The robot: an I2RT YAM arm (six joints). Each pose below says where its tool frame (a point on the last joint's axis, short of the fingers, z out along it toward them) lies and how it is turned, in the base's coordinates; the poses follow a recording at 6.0 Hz.
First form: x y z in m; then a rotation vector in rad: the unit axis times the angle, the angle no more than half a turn.
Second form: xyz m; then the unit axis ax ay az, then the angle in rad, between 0 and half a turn. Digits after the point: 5 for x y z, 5 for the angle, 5 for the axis.
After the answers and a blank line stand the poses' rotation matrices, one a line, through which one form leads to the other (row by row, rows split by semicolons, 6 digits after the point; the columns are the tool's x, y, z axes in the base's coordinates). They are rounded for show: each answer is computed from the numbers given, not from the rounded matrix.
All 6 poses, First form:
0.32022 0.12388 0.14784 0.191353 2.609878 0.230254
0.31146 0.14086 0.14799 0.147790 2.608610 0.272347
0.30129 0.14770 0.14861 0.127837 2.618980 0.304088
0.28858 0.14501 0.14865 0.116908 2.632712 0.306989
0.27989 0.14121 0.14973 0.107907 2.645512 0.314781
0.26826 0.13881 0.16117 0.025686 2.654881 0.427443
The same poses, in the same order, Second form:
0.32022 0.12388 0.14784 0.07284 0.99348 0.08765 2.62699
0.31146 0.14086 0.14799 0.05626 0.99302 0.10367 2.62695
0.30129 0.14770 0.14861 0.04843 0.99216 0.11520 2.63967
0.28858 0.14501 0.14865 0.04406 0.99231 0.11571 2.65313
0.27989 0.14121 0.14973 0.04047 0.99218 0.11806 2.66636
0.26826 0.13881 0.16117 0.00955 0.98724 0.15895 2.68919

-0.860566 0.092221 0.500921; 0.178500 0.975706 0.127028; -0.477037 0.198730 -0.856120
-0.864548 0.053465 0.499698; 0.155527 0.973975 0.164873; -0.477879 0.220258 -0.850364
-0.872259 0.034749 0.487809; 0.145596 0.970694 0.191195; -0.466869 0.237795 -0.851755
-0.879398 0.028038 0.475262; 0.136636 0.971133 0.195530; -0.456060 0.236887 -0.857843
-0.886091 0.021841 0.462996; 0.129874 0.970576 0.202770; -0.444944 0.239804 -0.862855
-0.899228 -0.051570 0.434431; 0.087391 0.951839 0.293879; -0.428664 0.302230 -0.851413

